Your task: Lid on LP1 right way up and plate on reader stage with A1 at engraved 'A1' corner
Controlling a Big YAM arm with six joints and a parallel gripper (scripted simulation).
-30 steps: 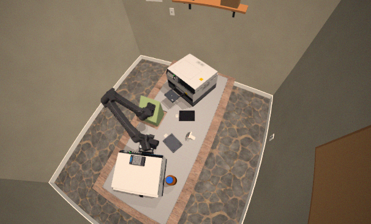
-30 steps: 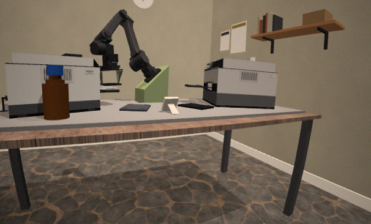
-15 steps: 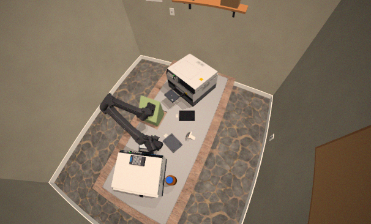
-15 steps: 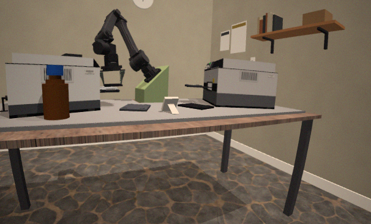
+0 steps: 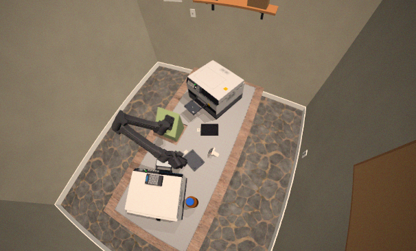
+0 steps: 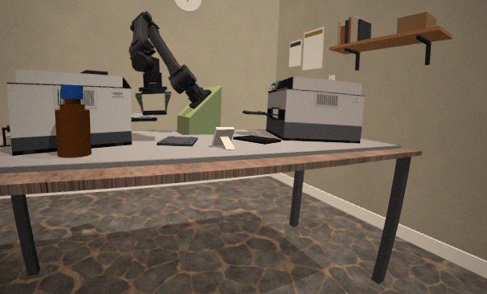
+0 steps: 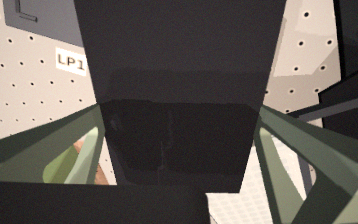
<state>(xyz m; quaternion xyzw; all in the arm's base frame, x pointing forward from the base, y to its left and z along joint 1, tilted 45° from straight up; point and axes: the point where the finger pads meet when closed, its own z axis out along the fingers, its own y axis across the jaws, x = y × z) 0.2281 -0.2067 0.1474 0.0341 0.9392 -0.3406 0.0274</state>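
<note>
Now: the grey pad 100 mm below my hand, 90 mm ahead of it and 80 mm to the left of it. Round my hand: lidded white well plate (110 mm behind, 50 mm to the right, 20 mm below); brown capped bottle (250 mm ahead, 240 mm to the right); dark lid (right at my hand).
</note>
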